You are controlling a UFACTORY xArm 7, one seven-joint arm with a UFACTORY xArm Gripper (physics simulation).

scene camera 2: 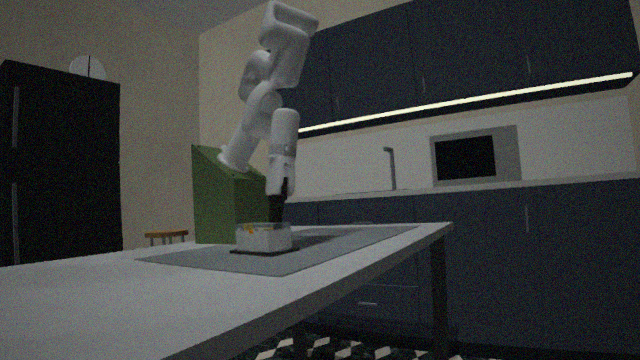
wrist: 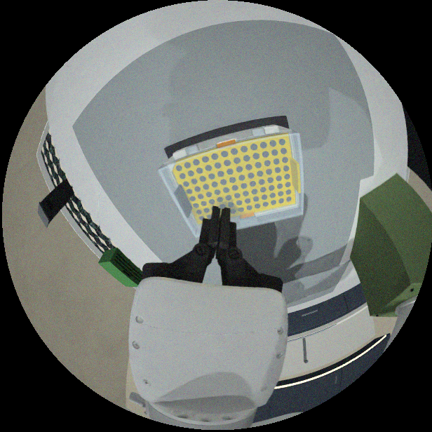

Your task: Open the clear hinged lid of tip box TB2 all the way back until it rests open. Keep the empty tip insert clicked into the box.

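Frame: origin at the arm's base, x ahead, y left, z up, level; centimetres.
Seen in the pictures: gripper, fingertip midpoint: (scene camera 2: 275,222); arm's base, origin of the base link: (scene camera 2: 232,164).
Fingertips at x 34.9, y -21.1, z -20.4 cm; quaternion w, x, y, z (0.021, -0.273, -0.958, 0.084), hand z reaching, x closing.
Observation:
Offsets run from my fingertips to a thing's top centre. "spot": to the spot under its first point. Level surfaces: height alone.
Tip box TB2 @[dx -2.7, dy -1.9, dz +0.2 cm] (scene camera 2: 263,241) is a whitish box on a thin black base @[spot: dx +2.3, dy -7.5, dz -6.8 cm] (scene camera 2: 265,253) (wrist: 227,131). Its clear lid @[spot: dx +1.2, dy -6.5, dz -0.1 cm] (scene camera 2: 262,225) (wrist: 301,172) appears down over the top; in the wrist view its pale, see-through rim surrounds the insert. The yellow insert (wrist: 237,170), with rows of round holes, sits level inside the box. My gripper (scene camera 2: 276,220) (wrist: 219,216) is shut and empty, pointing down. In the wrist view its fingertips overlap the near edge of the insert and lid, left of the near orange tab (wrist: 248,215). Whether they touch the lid cannot be told.
The box stands on a grey mat @[dz -7.5 cm] (scene camera 2: 200,261) (wrist: 125,120) on the white table @[dz -7.8 cm] (scene camera 2: 100,300). A green block-shaped stand (scene camera 2: 214,200) (wrist: 385,240) is beside the mat, behind the box in the scene view. The table's edge runs along the right in the scene view.

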